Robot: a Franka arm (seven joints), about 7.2 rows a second.
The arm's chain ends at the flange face. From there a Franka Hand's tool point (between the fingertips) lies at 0.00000 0.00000 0.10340 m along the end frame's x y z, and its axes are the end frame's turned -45 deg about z.
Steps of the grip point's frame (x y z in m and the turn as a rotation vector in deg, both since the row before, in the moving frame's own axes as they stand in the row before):
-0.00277 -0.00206 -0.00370 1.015 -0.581 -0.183
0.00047 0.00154 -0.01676 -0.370 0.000 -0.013
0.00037 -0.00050 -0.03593 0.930 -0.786 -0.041
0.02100 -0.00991 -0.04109 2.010 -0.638 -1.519
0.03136 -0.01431 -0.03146 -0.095 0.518 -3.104
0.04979 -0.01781 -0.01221 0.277 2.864 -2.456
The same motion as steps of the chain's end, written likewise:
-0.00138 0.00105 -0.00368 0.307 -1.129 -0.183
0.00095 0.00028 -0.01676 -0.262 0.262 -0.013
0.00210 -0.00043 -0.03591 0.102 -1.213 -0.041
0.01124 -0.02015 -0.04102 0.970 -1.872 -1.519
0.01129 -0.03173 -0.03146 0.299 0.433 -3.104
0.01940 -0.04372 -0.01208 2.221 1.829 -2.456

